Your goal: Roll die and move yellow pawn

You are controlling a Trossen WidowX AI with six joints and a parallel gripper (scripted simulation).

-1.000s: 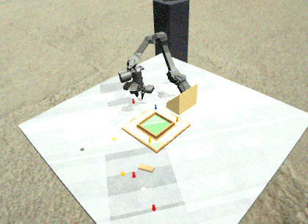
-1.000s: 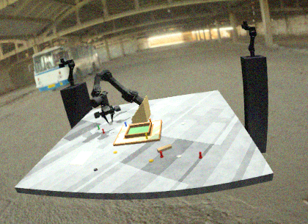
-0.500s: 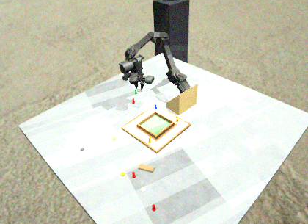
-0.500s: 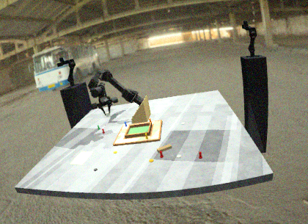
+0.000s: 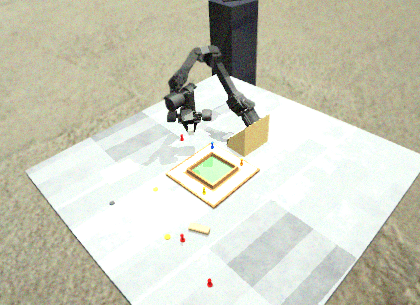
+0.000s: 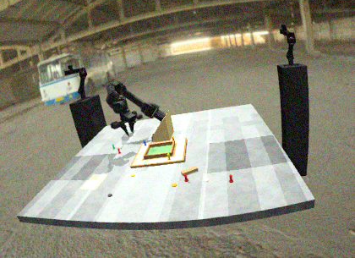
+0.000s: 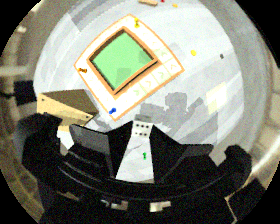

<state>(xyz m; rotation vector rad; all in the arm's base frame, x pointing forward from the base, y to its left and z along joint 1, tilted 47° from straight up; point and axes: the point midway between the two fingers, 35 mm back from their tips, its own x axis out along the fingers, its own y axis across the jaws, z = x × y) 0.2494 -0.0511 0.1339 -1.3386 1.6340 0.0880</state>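
The yellow pawn is 25 cm to the left of my gripper tip, 12 cm ahead of it and 9 cm below it. Round my gripper tip: green tray: 16 cm to the left, 11 cm below, 1 cm ahead; white die: right at my gripper tip; blue pawn: 9 cm below, 8 cm behind, 4 cm to the left.
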